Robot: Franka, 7 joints.
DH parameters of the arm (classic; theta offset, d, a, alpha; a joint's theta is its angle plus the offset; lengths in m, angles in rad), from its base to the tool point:
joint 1: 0 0.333 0 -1.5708
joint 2: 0 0 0 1.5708
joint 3: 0 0.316 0.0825 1.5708
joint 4: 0 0 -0.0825 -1.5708
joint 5: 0 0.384 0 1.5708
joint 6: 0 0 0.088 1.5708
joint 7: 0 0.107 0 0
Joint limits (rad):
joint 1: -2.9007..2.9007
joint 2: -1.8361..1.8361
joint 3: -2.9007..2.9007
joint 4: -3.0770..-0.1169
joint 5: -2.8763..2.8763
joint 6: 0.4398..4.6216
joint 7: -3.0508..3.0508
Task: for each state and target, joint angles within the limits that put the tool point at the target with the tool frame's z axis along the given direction. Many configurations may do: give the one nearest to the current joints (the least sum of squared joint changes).
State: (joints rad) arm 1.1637 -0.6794 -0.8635 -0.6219 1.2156 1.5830 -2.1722
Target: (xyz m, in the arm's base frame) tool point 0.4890 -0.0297 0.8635 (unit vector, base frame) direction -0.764 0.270 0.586
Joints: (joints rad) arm 2.1241 -1.0089 -1.1762 -1.2364 1.4055 1.3555 -2.1722
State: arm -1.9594 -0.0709 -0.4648 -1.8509 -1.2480 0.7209 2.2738
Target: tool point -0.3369 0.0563 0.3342 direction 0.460 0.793 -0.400
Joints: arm -2.1361 -0.3866 -0.8760 -2.5876 -0.9773 1.2656 2.2738
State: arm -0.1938 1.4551 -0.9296 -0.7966 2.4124 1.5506 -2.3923
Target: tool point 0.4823 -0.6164 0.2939 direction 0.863 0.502 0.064
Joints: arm -0.5932 1.2584 -0.9651 -1.0257 2.4789 1.1904 -2.3923
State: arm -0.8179 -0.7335 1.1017 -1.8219 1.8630 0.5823 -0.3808
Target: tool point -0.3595 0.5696 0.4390 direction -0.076 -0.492 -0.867
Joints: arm -0.4279 -1.3849 1.2014 -1.0793 1.7260 0.6507 -0.3808
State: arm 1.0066 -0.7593 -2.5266 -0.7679 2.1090 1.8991 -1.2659
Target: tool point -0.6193 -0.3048 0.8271 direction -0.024 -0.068 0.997
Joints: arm 0.3392 -0.8988 -2.3619 -0.2263 2.4073 2.1275 -1.2659
